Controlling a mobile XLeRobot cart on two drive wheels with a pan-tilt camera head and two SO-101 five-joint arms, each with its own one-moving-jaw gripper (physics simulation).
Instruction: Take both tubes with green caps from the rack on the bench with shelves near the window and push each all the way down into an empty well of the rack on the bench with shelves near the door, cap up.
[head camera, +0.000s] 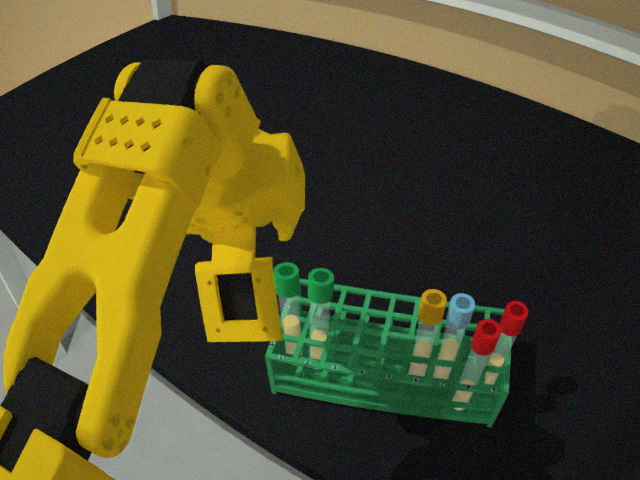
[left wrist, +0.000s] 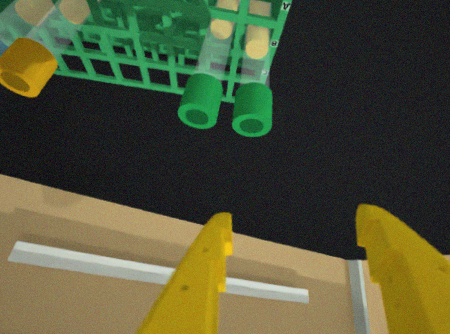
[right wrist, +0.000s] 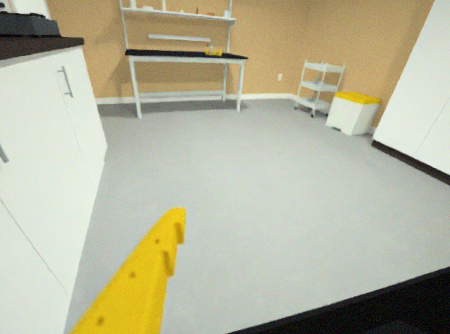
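Note:
A green rack (head camera: 330, 397) (left wrist: 175, 20) stands on the black bench top. Two green-capped tubes stand cap up in adjacent columns at its left end in the head camera view: the end tube (head camera: 286, 281) (left wrist: 252, 110) and the one beside it (head camera: 320, 285) (left wrist: 201, 101). Their lower ends show through the rack's clear wall; exact seating depth cannot be told. My left gripper (left wrist: 295, 210) is open and empty, its tips apart from both caps. One jaw tip (head camera: 285, 233) shows in the head camera view. My right gripper (right wrist: 180, 212) is fully open, with one notched jaw showing, over the floor.
Orange (head camera: 432, 307) (left wrist: 27, 67), blue (head camera: 460, 311) and two red caps (head camera: 485, 336) (head camera: 514, 318) stand toward the rack's other end. The right wrist view shows a far shelved bench (right wrist: 187, 58) with a yellow rack (right wrist: 214, 53), a cart (right wrist: 322, 66), a yellow-lidded bin (right wrist: 350, 115) and white cabinets (right wrist: 45, 110).

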